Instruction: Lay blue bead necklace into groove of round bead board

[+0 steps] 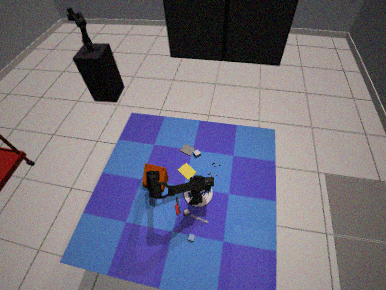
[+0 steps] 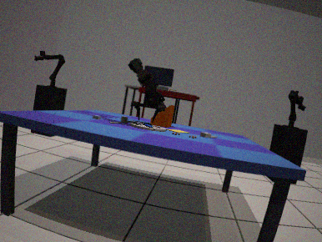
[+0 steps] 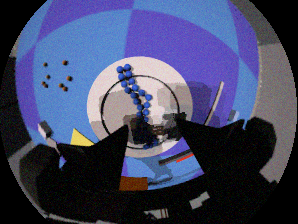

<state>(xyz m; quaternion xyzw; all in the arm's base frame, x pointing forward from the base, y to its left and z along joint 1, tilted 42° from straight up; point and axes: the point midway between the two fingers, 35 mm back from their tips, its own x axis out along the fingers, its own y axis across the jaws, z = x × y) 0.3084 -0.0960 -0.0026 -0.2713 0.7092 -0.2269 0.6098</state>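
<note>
The round white bead board is 2 cm to the left of my gripper tip and 2 cm below it. From my gripper tip the other things lie so: red-handled tool 13 cm behind, 10 cm to the right, 3 cm below; yellow card 19 cm to the left, 11 cm behind, 3 cm below; thin pale stick 16 cm to the right, 3 cm below, 3 cm ahead.
</note>
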